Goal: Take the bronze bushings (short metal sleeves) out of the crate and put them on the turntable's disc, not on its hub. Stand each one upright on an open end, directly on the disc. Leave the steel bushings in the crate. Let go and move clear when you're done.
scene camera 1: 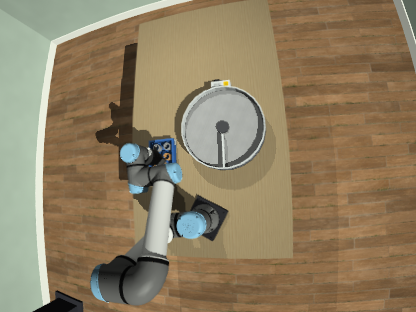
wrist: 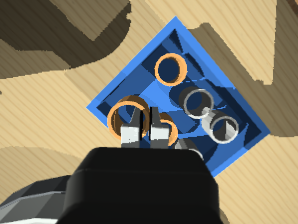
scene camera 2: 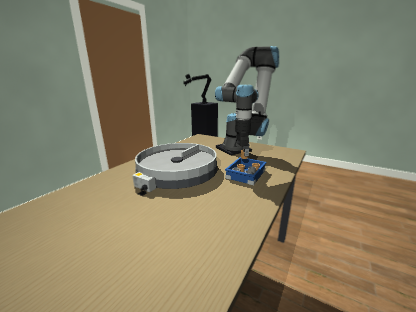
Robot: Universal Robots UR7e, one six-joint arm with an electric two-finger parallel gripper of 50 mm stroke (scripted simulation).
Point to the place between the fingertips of my gripper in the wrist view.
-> At 146,116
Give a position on a blue crate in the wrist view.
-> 137,78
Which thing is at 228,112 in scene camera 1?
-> A turntable.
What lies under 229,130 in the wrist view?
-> A steel bushing.
